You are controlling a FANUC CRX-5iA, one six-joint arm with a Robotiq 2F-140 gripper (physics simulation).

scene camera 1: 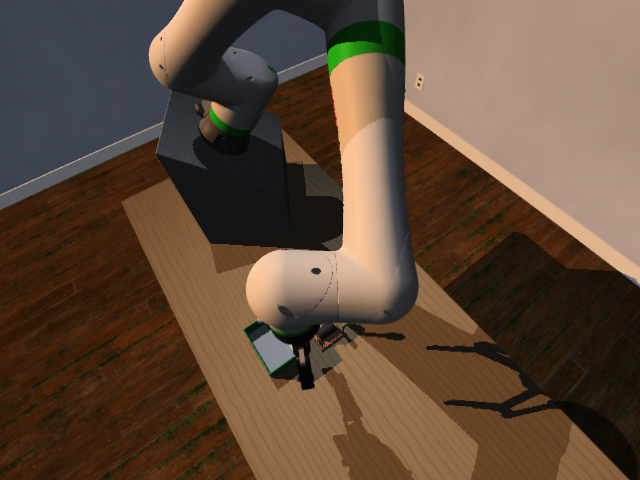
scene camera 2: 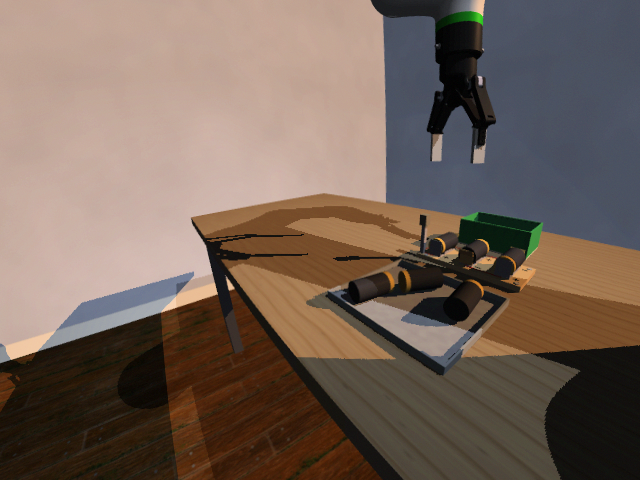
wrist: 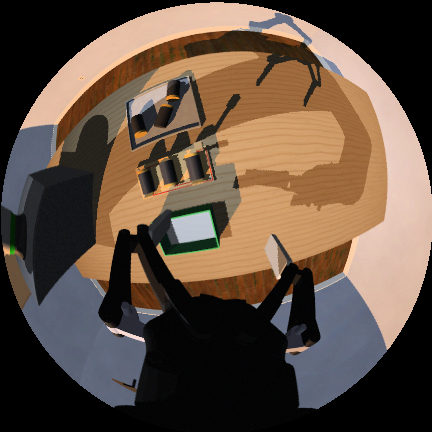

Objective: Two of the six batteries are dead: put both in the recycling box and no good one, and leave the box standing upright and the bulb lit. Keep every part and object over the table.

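Places are measured from the arm's base along level axes (x up, y back, z right), in millimetres.
Pixels of known places: gripper, fingertip midpoint: point(scene camera 2: 454, 161) point(wrist: 220, 230); arm's base, link origin: point(scene camera 1: 224, 135).
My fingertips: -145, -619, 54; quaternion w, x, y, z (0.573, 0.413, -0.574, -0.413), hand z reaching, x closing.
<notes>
Ahead of a thing's pixels: the offset from my fingertips to its top centre, as dx, dy, dz. "pt": to the spot under its first point. Level surfaces: height alone.
My gripper point(scene camera 2: 457, 161) point(wrist: 220, 230) is open and empty, fingers down, high above the box and holder area. The green recycling box @(-129, +92, +68) point(scene camera 1: 257, 352) point(scene camera 2: 493, 238) point(wrist: 195, 247) stands upright. Three dark batteries with orange bands @(-144, +54, -88) point(scene camera 2: 445, 242) @(-144, +118, -80) point(scene camera 2: 475, 251) @(-144, +182, -71) point(scene camera 2: 509, 262) lie side by side on the wooden holder @(pt -179, +205, -44) point(scene camera 2: 527, 271) next to it. Three more batteries @(-152, +198, -229) point(wrist: 138, 126) @(-152, +123, -235) point(wrist: 164, 115) @(-152, +96, -313) point(wrist: 173, 90) lie in the shallow tray @(-177, +143, -265) point(scene camera 2: 408, 322) point(wrist: 187, 112). A thin post @(-119, +32, -128) point(scene camera 2: 423, 235) with a dark head stands at the holder's end; whether a bulb is lit cannot be made out.
The wooden table @(dx -189) point(scene camera 1: 206, 330) point(scene camera 2: 594, 268) point(wrist: 280, 135) carries everything. The arm's dark pedestal point(scene camera 1: 227, 201) point(wrist: 65, 220) rises at one end. The arm hides much of the holder and the tray in scene camera 1's view. Shadows of the arm and fingers fall across the table.
</notes>
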